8 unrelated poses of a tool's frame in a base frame.
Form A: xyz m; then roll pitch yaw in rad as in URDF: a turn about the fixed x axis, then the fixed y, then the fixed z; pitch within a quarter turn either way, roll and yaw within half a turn.
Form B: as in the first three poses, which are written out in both.
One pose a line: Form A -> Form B
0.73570 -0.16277 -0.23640 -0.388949 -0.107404 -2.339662 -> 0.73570 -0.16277 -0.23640 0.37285 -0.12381 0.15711 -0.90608
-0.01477 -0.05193 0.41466 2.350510 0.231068 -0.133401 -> -0.01477 -0.05193 0.41466 0.37480 0.91756 -0.01678 -0.13165
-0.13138 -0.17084 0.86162 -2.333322 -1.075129 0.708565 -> -0.13138 -0.17084 0.86162 0.48011 -0.67086 -0.46283 -0.32438
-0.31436 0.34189 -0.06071 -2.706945 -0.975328 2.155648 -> -0.31436 0.34189 -0.06071 0.49321 -0.31925 -0.80775 -0.04873
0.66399 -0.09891 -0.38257 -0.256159 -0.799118 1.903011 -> 0.66399 -0.09891 -0.38257 0.57082 0.24587 -0.31977 0.71516
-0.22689 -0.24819 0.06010 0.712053 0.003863 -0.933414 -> -0.22689 -0.24819 0.06010 0.83675 0.31209 -0.15521 -0.42233
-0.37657 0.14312 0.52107 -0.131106 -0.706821 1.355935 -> -0.37657 0.14312 0.52107 0.74336 0.16875 -0.30753 0.56953
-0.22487 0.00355 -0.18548 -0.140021 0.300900 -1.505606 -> -0.22487 0.00355 -0.18548 0.72693 0.05175 0.15640 -0.66666
